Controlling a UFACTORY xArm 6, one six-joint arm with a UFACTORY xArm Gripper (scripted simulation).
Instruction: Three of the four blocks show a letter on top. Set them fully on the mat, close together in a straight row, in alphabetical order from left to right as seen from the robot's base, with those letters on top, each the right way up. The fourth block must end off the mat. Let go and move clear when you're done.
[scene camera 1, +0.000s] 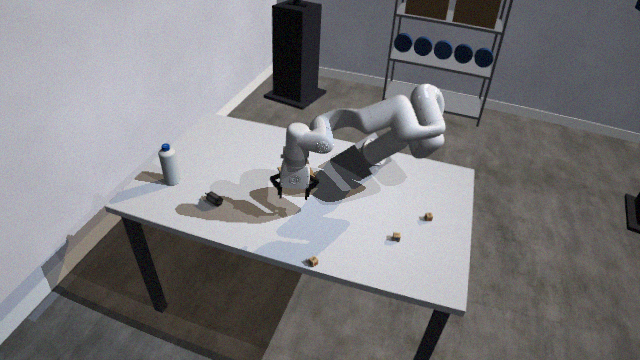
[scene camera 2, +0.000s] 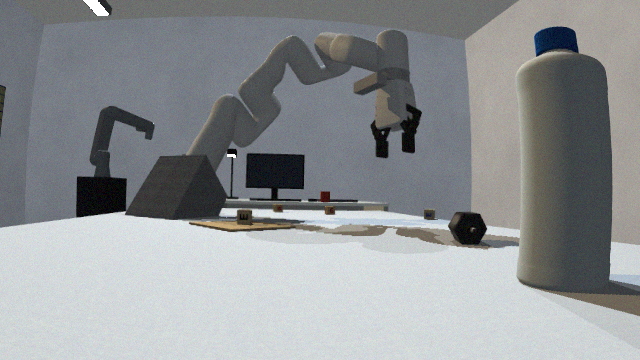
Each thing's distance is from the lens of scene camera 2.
my gripper (scene camera 2: 394, 155): 0.85 m
black hexagonal object (scene camera 2: 467, 228): 0.48 m
